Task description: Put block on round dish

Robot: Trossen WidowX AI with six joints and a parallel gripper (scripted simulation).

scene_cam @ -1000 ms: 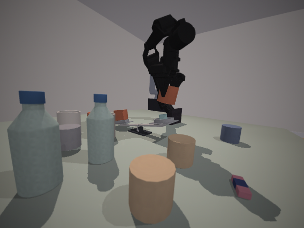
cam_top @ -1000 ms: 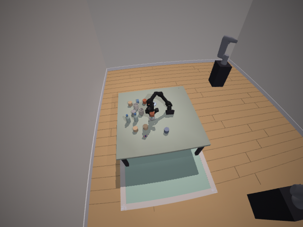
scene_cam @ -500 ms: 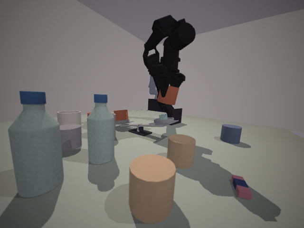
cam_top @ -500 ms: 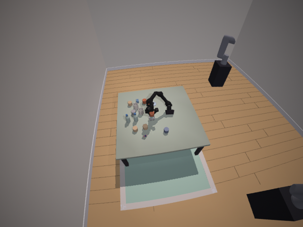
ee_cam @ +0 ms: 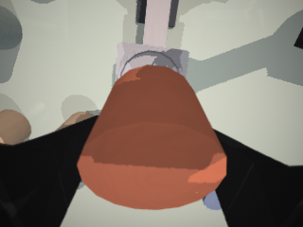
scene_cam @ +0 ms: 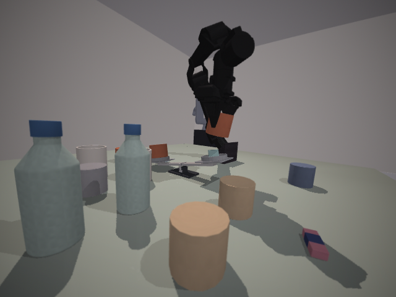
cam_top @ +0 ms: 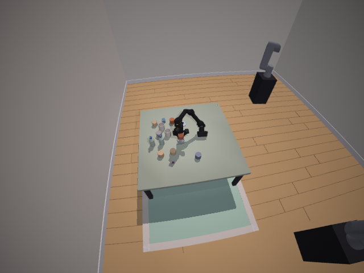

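My gripper tip is now 1 cm to the left of the pale teal block and 8 cm above it. From my gripper tip the other things lie so: blue-grey cylinder: 20 cm behind, 21 cm to the left, 13 cm below; then balance: 2 cm ahead, 13 cm to the right, 15 cm below; then balance beam: 2 cm ahead, 13 cm to the right, 13 cm below.
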